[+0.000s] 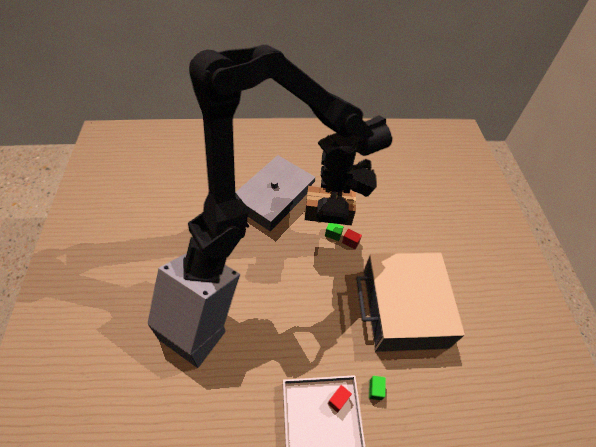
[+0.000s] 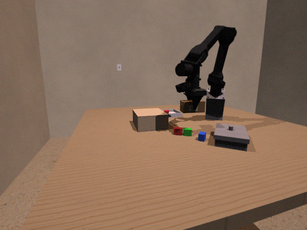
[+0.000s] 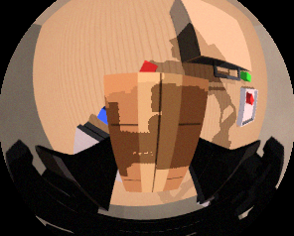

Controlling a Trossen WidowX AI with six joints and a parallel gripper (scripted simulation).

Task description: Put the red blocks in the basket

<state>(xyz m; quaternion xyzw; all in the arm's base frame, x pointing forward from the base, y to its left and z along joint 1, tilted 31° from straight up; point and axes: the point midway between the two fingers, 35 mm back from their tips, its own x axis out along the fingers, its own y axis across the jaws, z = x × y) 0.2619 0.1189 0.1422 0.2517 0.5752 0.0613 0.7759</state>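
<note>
My hand is 9 cm to the right of the blue block and 15 cm above it. Also, from my hand: knobbed lid 11 cm behind, 14 cm to the left, 12 cm below; then drawer 14 cm ahead, 20 cm to the right, 13 cm below; then brown crate 2 cm below.
</note>
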